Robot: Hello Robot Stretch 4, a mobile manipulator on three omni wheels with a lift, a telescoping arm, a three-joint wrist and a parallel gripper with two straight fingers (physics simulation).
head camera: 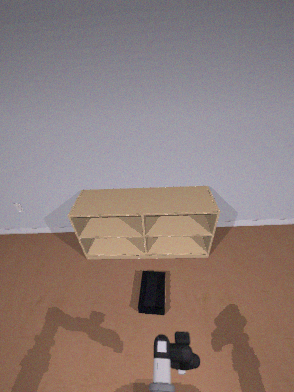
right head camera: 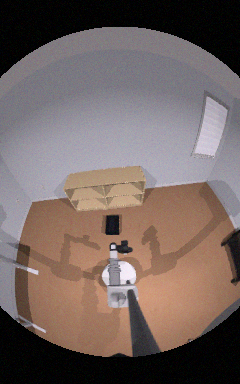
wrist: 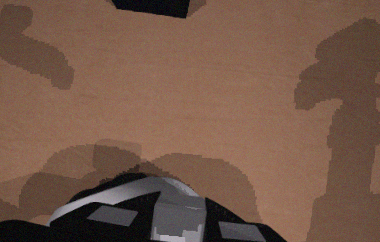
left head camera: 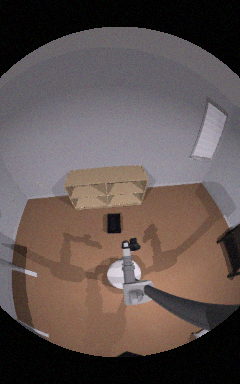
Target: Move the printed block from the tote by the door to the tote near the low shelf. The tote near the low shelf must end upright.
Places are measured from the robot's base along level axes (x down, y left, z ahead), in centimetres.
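Pixels of known places: gripper, fingertip midpoint: (wrist: 180,211).
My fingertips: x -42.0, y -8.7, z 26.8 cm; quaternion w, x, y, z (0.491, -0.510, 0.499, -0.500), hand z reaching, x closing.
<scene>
Ahead of a thing's pixels: the offset from my fingertips to its top centre. Level surfaces: height alone.
A black tote @(dx +34.7, dy +16.3, dz +51.0 cm) (head camera: 151,292) (left head camera: 114,223) (right head camera: 112,224) stands upright on the brown floor in front of the low wooden shelf @(dx -16.3 cm) (head camera: 143,201) (left head camera: 106,175) (right head camera: 104,176). Only its near corner shows at the top of the wrist view (wrist: 151,7). I cannot see inside it. My gripper (head camera: 181,367) (left head camera: 134,246) (right head camera: 123,248) (wrist: 180,211) hangs over the floor a short way before the tote. It is shut on a grey printed block @(dx -2.9, dy +0.0, dz -0.7 cm) (wrist: 179,213), which sits between the black fingers.
The shelf stands against the grey wall with four bare compartments. A window (left head camera: 210,132) (right head camera: 211,128) is on the right wall. A dark table (left head camera: 232,251) (right head camera: 234,257) stands at the far right. White bars (left head camera: 26,271) lie at the far left.
</scene>
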